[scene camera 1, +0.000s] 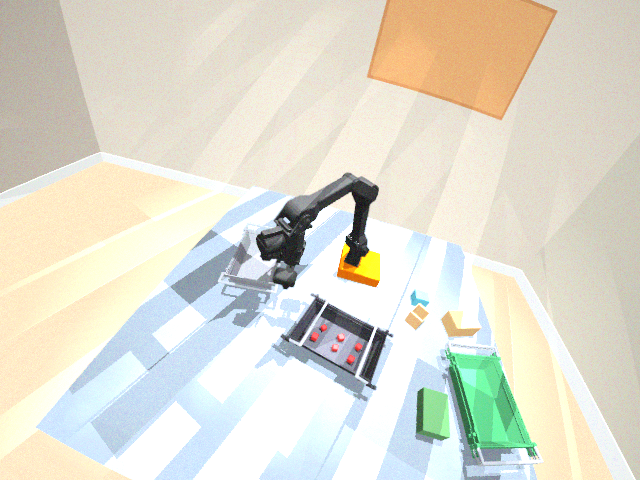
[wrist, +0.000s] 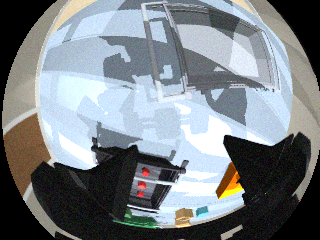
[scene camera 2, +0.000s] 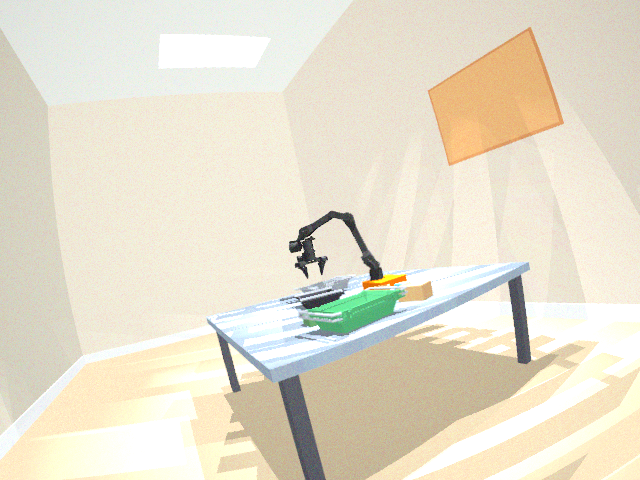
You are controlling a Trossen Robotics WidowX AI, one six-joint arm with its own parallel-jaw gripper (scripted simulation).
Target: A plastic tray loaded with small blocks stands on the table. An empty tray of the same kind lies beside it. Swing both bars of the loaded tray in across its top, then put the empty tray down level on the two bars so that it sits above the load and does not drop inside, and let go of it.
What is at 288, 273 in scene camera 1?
My gripper.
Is my gripper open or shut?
Open.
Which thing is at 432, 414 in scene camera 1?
A green block.
